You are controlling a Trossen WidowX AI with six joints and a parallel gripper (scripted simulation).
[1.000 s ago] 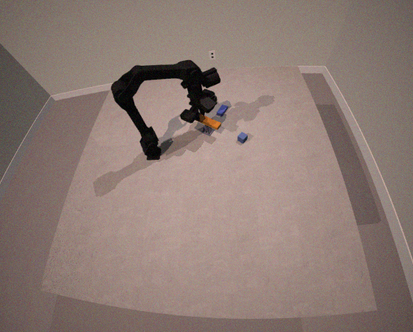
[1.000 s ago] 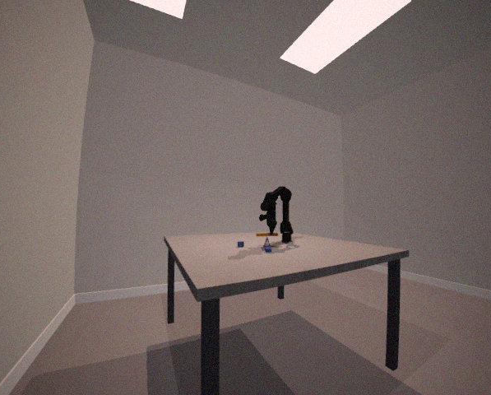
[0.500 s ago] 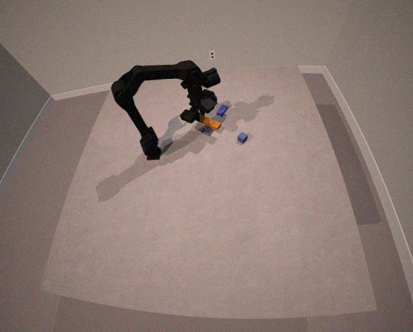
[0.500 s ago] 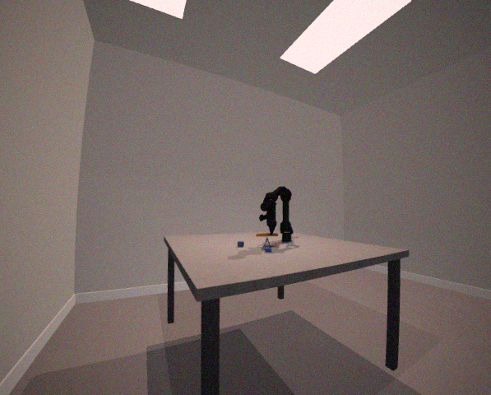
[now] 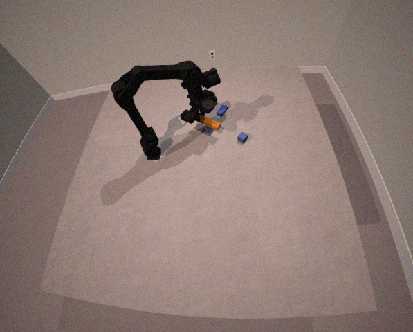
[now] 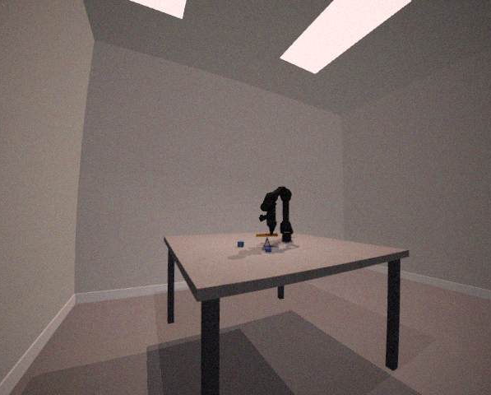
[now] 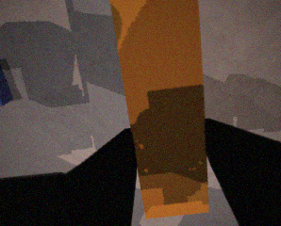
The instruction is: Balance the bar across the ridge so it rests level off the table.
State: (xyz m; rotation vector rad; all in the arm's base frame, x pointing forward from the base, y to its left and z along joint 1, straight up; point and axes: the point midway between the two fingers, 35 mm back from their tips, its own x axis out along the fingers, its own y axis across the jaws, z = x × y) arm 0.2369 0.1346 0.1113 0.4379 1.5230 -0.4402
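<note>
Right now my gripper tip is 2 cm short of the orange bar and 1 cm to the left of it.
</note>
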